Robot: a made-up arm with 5 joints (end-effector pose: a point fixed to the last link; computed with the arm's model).
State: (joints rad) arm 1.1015 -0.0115 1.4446 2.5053 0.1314
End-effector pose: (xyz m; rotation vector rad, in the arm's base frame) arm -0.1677 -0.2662 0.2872 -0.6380 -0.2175 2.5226
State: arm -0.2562 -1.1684 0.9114 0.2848 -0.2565
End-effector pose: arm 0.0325 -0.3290 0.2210 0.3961 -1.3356 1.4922
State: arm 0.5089 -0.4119 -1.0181 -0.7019 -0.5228
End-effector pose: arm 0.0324 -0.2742 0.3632 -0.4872 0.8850 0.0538
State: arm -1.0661 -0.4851 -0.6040 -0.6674 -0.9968
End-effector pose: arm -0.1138 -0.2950 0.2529 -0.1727 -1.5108 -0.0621
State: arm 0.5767 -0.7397 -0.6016 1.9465 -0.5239
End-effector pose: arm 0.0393 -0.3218 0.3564 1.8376 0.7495 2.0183
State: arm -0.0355 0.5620 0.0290 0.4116 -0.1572
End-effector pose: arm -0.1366 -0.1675 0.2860 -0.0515 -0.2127 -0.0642
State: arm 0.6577 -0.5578 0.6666 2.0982 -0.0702
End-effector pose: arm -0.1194 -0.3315 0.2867 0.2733 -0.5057 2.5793
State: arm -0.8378 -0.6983 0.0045 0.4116 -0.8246
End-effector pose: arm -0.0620 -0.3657 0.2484 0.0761 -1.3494 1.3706
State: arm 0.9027 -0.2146 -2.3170 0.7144 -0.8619
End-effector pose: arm 0.0884 -0.2721 0.2272 0.8447 2.3547 -0.3573
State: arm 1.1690 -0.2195 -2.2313 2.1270 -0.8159
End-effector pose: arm 0.0437 -0.2829 0.2251 2.3522 1.5569 -1.3287
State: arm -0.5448 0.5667 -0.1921 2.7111 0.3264
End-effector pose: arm -0.1755 -0.1565 0.1736 -0.7891 -0.3034 2.0997
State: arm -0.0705 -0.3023 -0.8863 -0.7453 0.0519
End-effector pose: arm -0.0297 -0.2939 0.3108 -0.4663 0.7855 -0.3313
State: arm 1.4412 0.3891 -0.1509 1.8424 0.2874
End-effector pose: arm -0.0113 -0.1636 0.4672 0.9829 1.2998 1.3979
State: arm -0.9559 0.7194 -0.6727 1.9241 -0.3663
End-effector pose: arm -0.1356 -0.1781 0.2123 0.3323 -0.9189 1.4629
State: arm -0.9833 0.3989 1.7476 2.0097 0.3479
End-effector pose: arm 0.1156 -0.2252 0.1537 -2.3921 -1.0079 -0.2623
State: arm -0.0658 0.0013 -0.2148 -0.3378 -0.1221
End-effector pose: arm -0.0987 -0.2616 0.2971 -0.0739 0.0350 -0.2479
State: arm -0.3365 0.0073 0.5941 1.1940 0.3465
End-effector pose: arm -0.0895 -0.2169 0.1617 -0.8813 -0.5926 0.9816
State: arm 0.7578 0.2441 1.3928 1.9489 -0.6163
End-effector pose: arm -0.1681 -0.2529 0.3028 -0.1412 -0.4874 2.0138
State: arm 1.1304 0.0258 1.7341 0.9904 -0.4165
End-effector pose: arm -0.1432 -0.2580 0.3044 -0.1133 -0.8786 1.1238
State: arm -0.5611 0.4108 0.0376 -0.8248 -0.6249
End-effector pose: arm -0.1464 -0.1925 0.2141 0.0392 -1.1149 -1.1920
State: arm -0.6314 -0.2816 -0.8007 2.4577 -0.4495
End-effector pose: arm -0.0870 -0.2981 0.3140 0.7424 0.2346 2.6117
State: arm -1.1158 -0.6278 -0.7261 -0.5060 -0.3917
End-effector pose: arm -0.0574 -0.2924 0.2895 -0.3982 -0.8457 0.0632
